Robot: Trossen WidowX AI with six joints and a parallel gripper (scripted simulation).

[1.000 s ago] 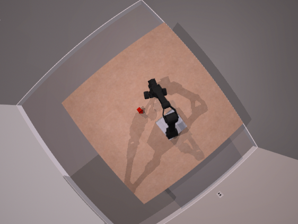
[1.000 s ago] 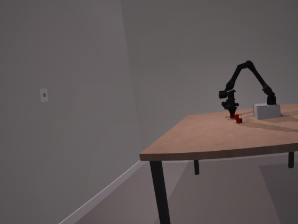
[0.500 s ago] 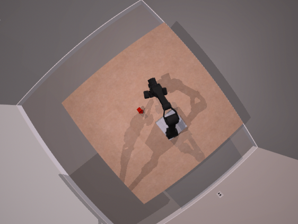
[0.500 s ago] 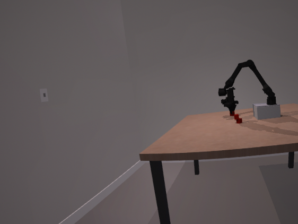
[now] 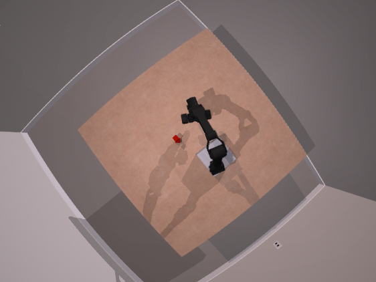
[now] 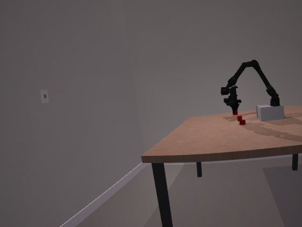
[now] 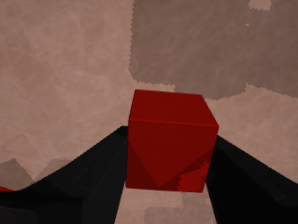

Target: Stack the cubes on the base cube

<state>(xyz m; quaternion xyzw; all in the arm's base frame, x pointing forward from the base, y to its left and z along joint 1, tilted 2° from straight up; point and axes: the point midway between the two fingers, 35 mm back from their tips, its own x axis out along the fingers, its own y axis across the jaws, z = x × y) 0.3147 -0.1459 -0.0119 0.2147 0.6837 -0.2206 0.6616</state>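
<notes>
My gripper tip is 19 cm to the right of the red cube and 2 cm above it.
</notes>
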